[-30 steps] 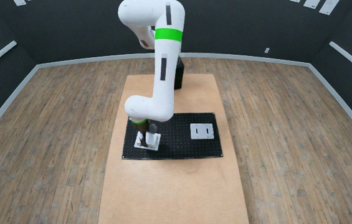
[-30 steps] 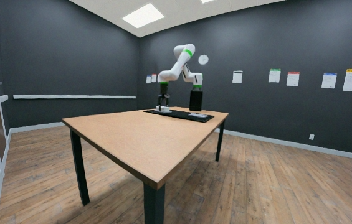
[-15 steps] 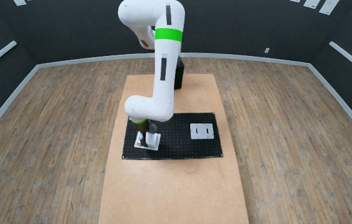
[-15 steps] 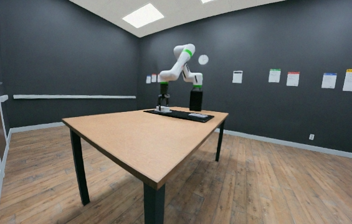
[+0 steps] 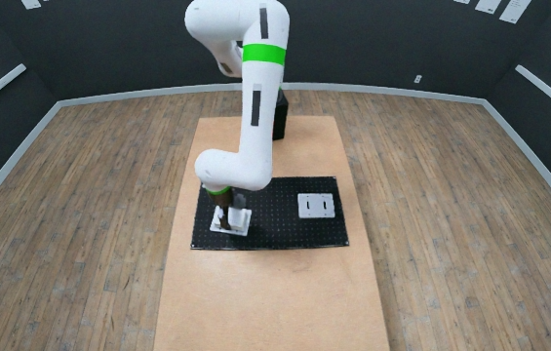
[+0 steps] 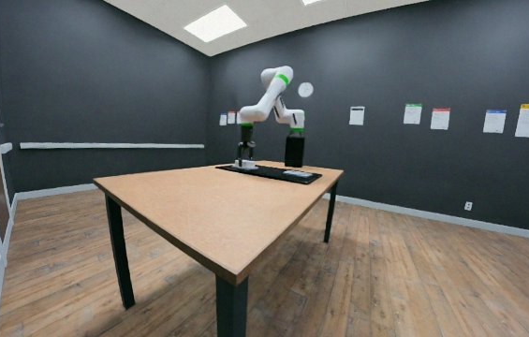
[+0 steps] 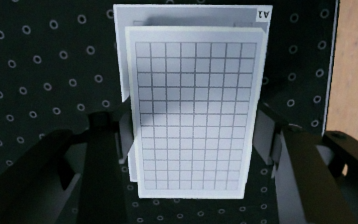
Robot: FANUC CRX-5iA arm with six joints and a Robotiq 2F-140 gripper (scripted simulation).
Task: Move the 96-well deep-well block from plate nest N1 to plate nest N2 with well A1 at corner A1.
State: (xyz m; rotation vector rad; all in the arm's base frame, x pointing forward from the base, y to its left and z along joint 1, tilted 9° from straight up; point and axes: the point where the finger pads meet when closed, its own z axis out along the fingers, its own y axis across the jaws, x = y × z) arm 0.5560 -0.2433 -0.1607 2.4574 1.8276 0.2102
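The plate nest N1 is 30 mm below my hand. The rest, counted from my hand: A1 label: 50 mm ahead, 460 mm to the left, 30 mm below; 96-well deep-well block: 10 mm below; plate nest N2: 10 mm behind, 400 mm to the left, 30 mm below.
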